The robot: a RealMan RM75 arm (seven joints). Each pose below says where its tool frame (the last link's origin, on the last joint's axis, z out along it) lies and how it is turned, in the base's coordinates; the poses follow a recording.
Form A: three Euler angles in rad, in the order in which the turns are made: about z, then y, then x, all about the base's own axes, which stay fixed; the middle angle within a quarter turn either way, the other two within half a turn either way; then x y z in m.
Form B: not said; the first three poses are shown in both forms.
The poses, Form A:
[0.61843 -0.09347 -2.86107 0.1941 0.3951 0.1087]
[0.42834 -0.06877 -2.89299 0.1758 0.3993 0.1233]
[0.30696 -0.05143 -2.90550 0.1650 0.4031 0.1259]
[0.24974 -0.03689 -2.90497 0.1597 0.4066 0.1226]
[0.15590 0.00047 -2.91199 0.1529 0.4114 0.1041]
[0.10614 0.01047 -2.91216 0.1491 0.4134 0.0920]
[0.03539 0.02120 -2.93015 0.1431 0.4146 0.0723]
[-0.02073 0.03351 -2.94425 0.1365 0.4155 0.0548]
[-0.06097 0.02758 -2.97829 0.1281 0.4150 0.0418]
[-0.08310 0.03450 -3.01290 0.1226 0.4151 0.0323]
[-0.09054 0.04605 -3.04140 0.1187 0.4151 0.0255]
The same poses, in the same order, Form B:
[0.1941 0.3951 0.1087 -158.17 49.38 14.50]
[0.1758 0.3993 0.1233 -162.97 34.71 10.03]
[0.1650 0.4031 0.1259 -165.04 25.02 7.27]
[0.1597 0.4066 0.1226 -165.47 20.40 5.52]
[0.1529 0.4114 0.1041 -166.37 13.00 1.46]
[0.1491 0.4134 0.0920 -166.60 8.95 0.15]
[0.1431 0.4146 0.0723 -167.83 3.16 -1.46]
[0.1365 0.4155 0.0548 -168.68 -1.47 -3.00]
[0.1281 0.4150 0.0418 -170.60 -5.01 -2.78]
[0.1226 0.4151 0.0323 -172.54 -6.98 -3.44]
[0.1187 0.4151 0.0255 -174.16 -7.69 -4.41]

